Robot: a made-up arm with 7 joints.
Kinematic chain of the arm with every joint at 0, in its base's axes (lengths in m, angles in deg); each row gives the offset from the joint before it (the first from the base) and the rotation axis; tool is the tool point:
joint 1: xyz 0 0 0.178 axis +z
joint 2: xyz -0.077 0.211 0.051 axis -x
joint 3: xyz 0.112 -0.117 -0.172 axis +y
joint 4: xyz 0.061 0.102 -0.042 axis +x
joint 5: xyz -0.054 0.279 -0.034 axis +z
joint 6: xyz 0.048 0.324 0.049 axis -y
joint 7: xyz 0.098 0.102 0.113 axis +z
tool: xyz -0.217 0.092 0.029
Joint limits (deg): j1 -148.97..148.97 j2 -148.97..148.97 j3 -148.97..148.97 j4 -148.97..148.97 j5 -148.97..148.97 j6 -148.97..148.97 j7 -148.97..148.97
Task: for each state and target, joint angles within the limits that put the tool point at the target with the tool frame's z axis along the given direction. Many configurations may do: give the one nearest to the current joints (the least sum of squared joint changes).
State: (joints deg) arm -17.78 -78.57 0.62 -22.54 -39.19 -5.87 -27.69
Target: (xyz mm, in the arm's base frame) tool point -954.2 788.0 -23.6 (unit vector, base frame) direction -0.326 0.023 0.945
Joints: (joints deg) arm 43.18 -46.95 20.08 -62.11 -11.75 22.20 -26.65
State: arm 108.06 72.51 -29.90 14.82 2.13 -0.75 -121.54
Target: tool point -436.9 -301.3 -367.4 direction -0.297 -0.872 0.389
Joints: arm 122.24 105.10 -45.21 34.18 -2.96 -0.63 -148.97
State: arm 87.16 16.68 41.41 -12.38 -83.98 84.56 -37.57
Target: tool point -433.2 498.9 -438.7 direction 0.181 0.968 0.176
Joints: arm 72.30 -13.53 76.74 28.58 -97.95 38.07 -25.58
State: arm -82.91 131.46 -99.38 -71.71 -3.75 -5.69 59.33
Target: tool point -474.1 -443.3 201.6 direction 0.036 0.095 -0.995
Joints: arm -112.36 137.56 -59.78 -71.25 -20.34 -38.34 39.67
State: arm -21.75 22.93 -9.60 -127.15 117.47 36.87 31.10
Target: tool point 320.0 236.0 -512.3 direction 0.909 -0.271 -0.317
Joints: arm -66.38 -19.18 -48.83 -142.33 91.89 -2.23 -3.62
